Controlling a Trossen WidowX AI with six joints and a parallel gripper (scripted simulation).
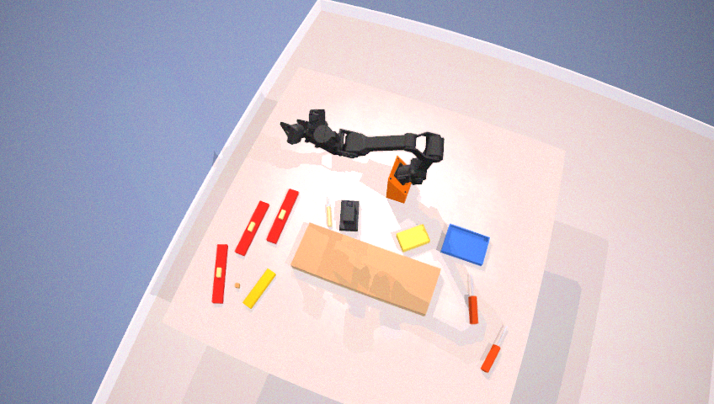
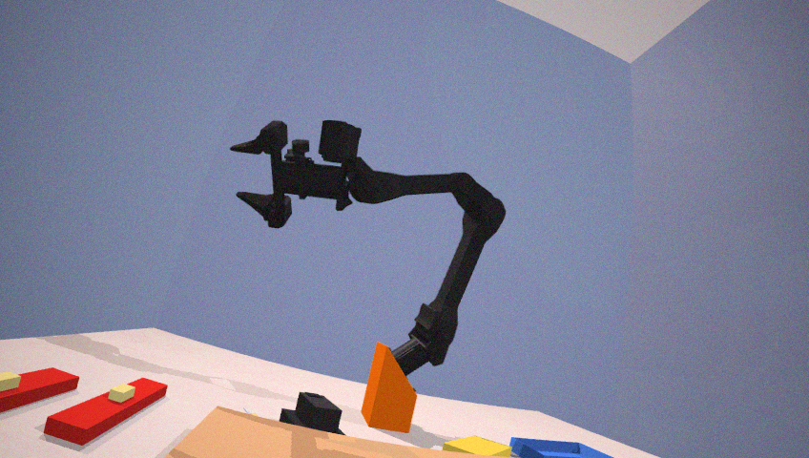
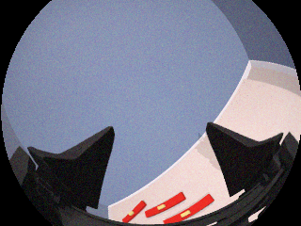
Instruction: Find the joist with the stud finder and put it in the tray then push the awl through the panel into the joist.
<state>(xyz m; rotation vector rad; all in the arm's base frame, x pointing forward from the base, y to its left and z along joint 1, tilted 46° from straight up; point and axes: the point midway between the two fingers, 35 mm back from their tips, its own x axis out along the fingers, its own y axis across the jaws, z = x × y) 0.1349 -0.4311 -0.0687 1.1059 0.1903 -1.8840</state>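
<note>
The stud finder is 340 mm below my gripper tip, 250 mm to the left of it and 70 mm ahead of it. From my gripper tip the other things lie so: yellow block 510 mm to the left, 370 mm below, 70 mm ahead; yellow bar 490 mm ahead, 370 mm below, 70 mm to the left; awl 380 mm below, 170 mm to the left, 90 mm ahead.
</note>
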